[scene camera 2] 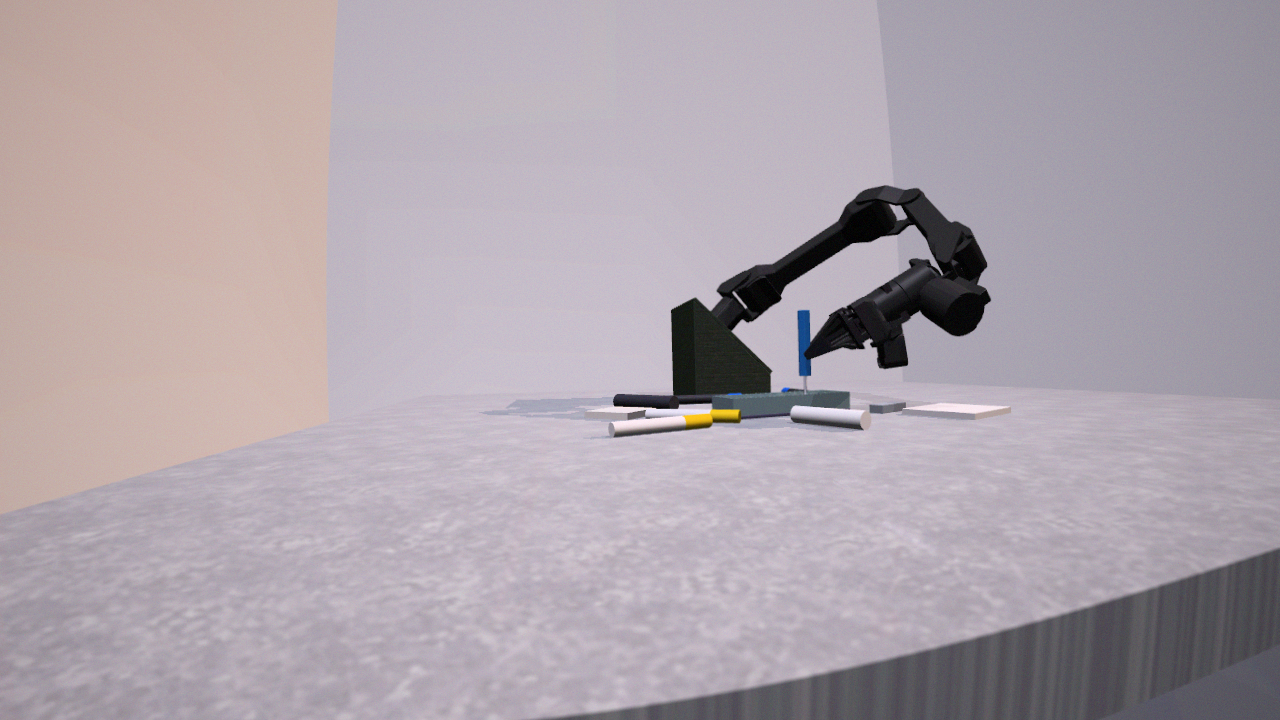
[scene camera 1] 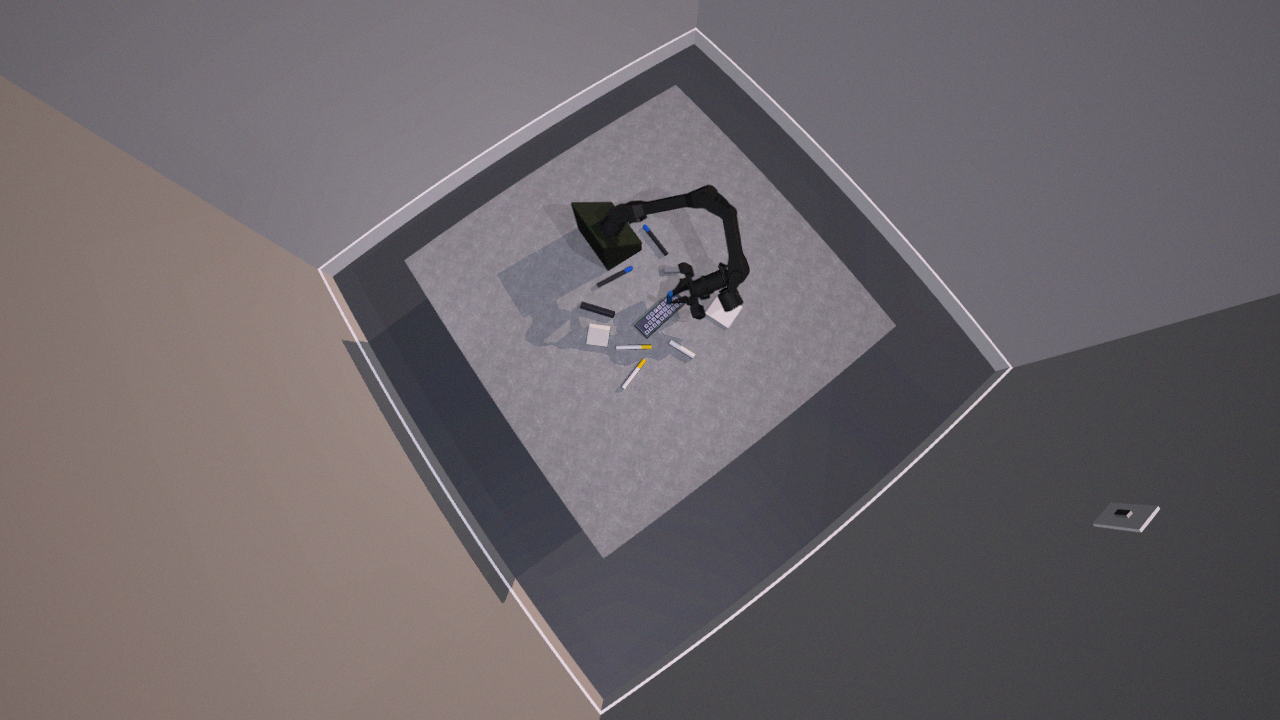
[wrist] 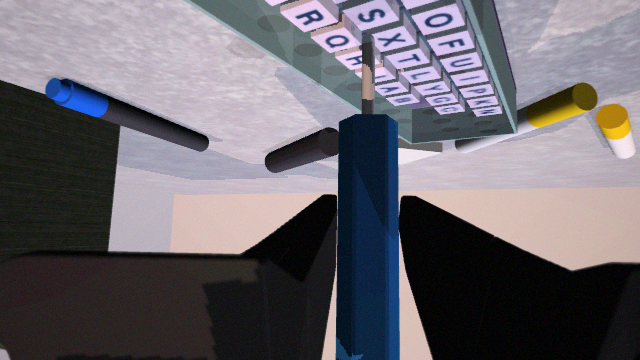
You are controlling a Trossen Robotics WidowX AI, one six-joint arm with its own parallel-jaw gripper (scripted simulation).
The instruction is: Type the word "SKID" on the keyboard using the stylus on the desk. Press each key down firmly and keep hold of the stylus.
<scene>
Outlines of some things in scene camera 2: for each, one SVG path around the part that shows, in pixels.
The gripper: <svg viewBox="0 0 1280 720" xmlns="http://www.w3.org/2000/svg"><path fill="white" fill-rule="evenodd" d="M906 293L895 281L890 280L878 287L878 289L874 289L868 295L850 305L848 304L847 308L841 307L834 311L834 313L829 315L829 319L822 326L820 332L812 339L810 346L803 355L809 360L842 347L865 349L863 343L870 339L873 340L870 345L877 348L877 364L880 369L908 366L908 356L901 324L911 319L910 317L914 314L914 309Z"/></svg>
A blue stylus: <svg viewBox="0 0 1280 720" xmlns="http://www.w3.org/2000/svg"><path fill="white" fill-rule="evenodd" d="M798 311L799 376L803 376L804 392L807 392L806 376L811 376L811 359L807 360L803 353L810 346L810 310Z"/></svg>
A black cylinder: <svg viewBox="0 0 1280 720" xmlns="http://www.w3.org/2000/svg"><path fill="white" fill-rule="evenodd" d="M613 399L615 407L679 408L679 399L676 396L616 394Z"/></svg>
</scene>
